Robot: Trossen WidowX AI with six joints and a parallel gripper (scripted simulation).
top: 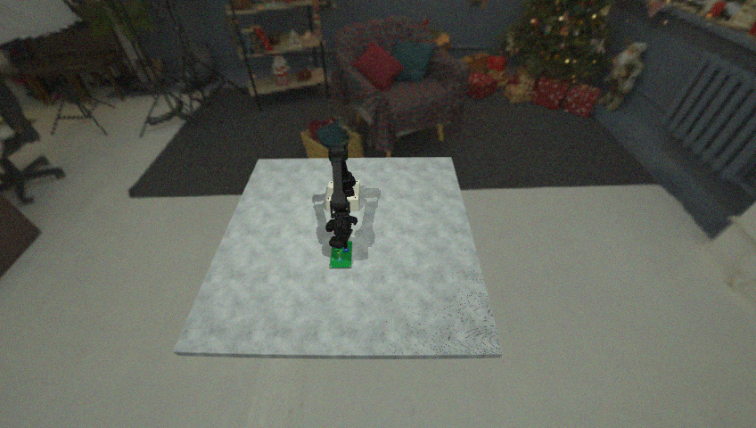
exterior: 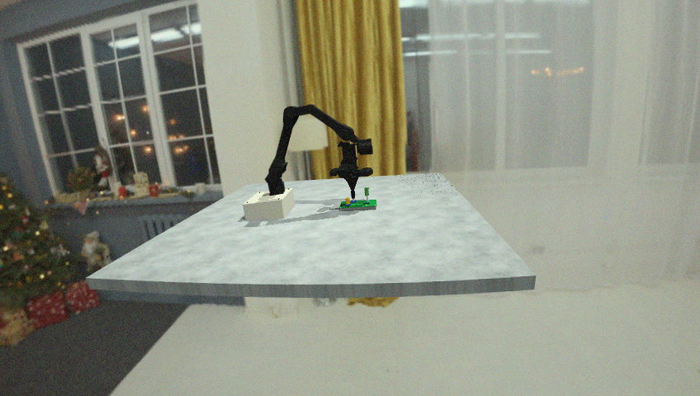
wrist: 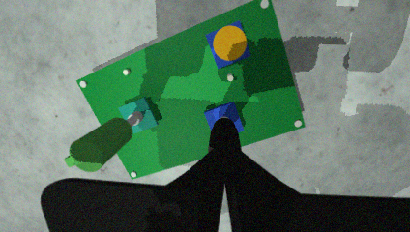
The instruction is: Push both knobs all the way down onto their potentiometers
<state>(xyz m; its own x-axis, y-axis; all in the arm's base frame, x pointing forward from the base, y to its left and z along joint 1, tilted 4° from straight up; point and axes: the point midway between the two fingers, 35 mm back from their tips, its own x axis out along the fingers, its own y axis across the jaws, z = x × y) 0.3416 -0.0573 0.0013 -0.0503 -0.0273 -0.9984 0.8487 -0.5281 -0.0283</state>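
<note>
The green knob is 60 mm ahead of my gripper tip and 40 mm to the right of it.
</note>
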